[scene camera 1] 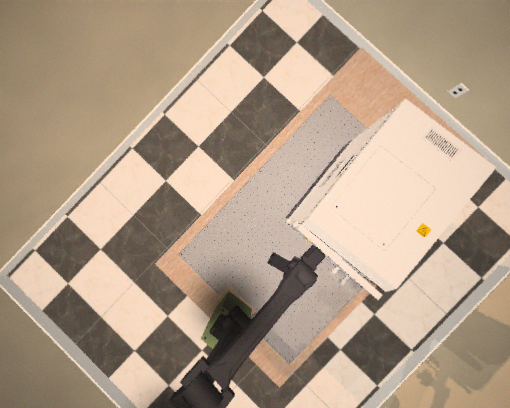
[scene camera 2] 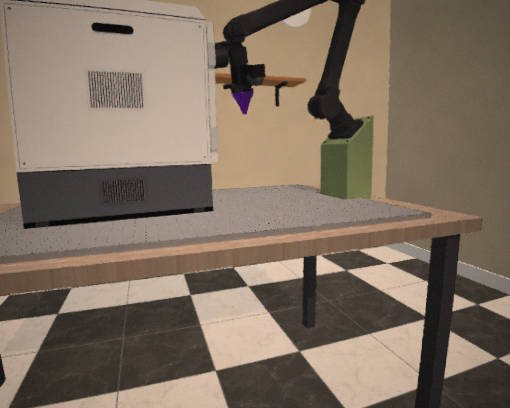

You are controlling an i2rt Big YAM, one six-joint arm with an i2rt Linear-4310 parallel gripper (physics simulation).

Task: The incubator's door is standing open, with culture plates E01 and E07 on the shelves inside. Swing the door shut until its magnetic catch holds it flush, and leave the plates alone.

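Seen in the pictures: gripper, fingertip midpoint: (scene camera 2: 244,114); arm's base at its link origin: (scene camera 1: 225,331) (scene camera 2: 346,131).
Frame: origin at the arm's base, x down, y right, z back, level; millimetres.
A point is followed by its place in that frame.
The white incubator (scene camera 1: 380,200) {z -727, x -316, y 84 mm} (scene camera 2: 55,115) {z -915, x -30, y -34 mm} stands on the grey perforated mat. Its door (scene camera 1: 367,285) {z -506, x -281, y 213 mm} (scene camera 2: 213,100) {z -526, x -74, y -55 mm} lies along the front face, nearly parallel to it. A thin dark line shows between door and body toward the handle end in camera 1; I cannot tell whether the door is fully flush. The pale handle (scene camera 1: 342,274) {z -492, x -118, y 201 mm} is on the door's outer side. My gripper (scene camera 2: 244,110) {z -373, x -55, y 73 mm} points down, shut and empty, in front of the door, with its purple fingertips apart from it in camera 2. In camera 1 the wrist hides the fingertips. Plates E01 and E07 do not show.
The grey mat (scene camera 1: 240,210) {z -433, x 234, y -266 mm} (scene camera 2: 280,205) {z -329, x 234, y -77 mm} covers much of the wooden table (scene camera 1: 377,75) {z -1420, x 247, y -101 mm} (scene camera 2: 150,265) {z -762, x 260, y -356 mm}. The arm's green base (scene camera 1: 209,332) {z 31, x -27, y -57 mm} (scene camera 2: 334,170) {z -55, x 141, y -3 mm} stands near the table's edge. My forearm reaches across the mat. A wooden wall shelf (scene camera 2: 292,80) shows behind the gripper in camera 2.
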